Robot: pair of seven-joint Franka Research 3 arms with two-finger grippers.
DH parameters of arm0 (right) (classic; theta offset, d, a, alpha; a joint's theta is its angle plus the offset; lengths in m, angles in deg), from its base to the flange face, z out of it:
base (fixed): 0 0 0 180
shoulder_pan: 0 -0.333 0 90
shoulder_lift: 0 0 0 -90
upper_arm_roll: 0 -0.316 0.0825 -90
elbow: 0 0 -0.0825 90
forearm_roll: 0 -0.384 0 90
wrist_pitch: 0 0 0.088 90
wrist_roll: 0 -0.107 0 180
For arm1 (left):
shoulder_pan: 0 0.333 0 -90
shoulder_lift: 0 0 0 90
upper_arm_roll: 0 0.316 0.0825 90
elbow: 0 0 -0.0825 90
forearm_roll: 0 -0.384 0 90
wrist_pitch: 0 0 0.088 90
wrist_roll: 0 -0.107 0 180
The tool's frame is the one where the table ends.
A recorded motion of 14 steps. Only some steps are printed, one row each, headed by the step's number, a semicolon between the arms.
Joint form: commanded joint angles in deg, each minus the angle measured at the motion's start. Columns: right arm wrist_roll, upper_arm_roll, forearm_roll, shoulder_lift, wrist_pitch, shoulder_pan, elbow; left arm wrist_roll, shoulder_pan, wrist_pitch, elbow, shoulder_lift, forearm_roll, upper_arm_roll.
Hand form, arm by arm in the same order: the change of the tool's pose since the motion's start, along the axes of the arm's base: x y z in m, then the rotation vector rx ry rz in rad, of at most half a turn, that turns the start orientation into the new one. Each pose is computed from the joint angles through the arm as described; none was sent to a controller.
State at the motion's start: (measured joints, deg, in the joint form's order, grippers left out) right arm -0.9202 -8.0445 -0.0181 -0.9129 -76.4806 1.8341 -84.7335; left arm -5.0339 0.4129 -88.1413 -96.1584 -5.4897 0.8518 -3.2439
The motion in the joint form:
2: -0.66 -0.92 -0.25 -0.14 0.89 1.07 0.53; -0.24 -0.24 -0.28 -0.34 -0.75 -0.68 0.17
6: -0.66 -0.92 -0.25 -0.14 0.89 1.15 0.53; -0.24 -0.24 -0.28 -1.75 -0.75 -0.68 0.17
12: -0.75 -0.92 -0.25 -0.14 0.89 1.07 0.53; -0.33 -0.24 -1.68 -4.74 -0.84 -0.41 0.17
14: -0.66 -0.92 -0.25 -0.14 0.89 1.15 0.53; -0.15 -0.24 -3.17 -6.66 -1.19 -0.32 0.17
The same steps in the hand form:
2: -0.0026 -0.0009 0.0042 0.0018 0.0041 -0.0135; -0.0034 0.0007 0.0044 0.0115 -0.0126 -0.0055
6: -0.0025 -0.0016 0.0042 0.0018 0.0041 -0.0149; -0.0043 0.0008 -0.0071 0.0127 0.0119 -0.0055
12: -0.0026 -0.0009 0.0042 0.0016 0.0041 -0.0151; -0.0047 0.0005 -0.0288 0.0092 0.0383 -0.0067
14: -0.0025 -0.0016 0.0042 0.0018 0.0041 -0.0149; -0.0055 0.0004 -0.0393 0.0083 0.0398 -0.0032

